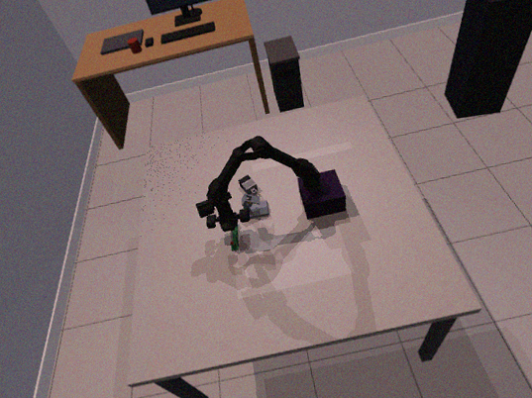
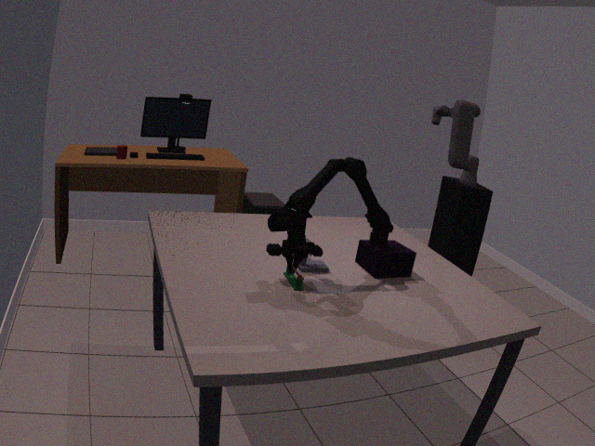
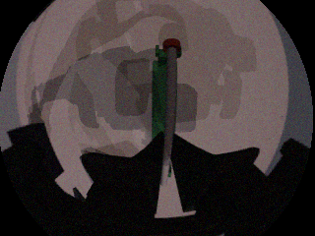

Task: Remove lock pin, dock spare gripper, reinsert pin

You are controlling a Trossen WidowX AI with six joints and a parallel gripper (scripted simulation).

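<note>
Right now the green bar is 20 mm to the left of my gripper tip. The rest, counted from my gripper tip: grey mount: 90 mm behind, 110 mm to the right, 30 mm above; then spare gripper: 70 mm behind, 250 mm to the right.
</note>
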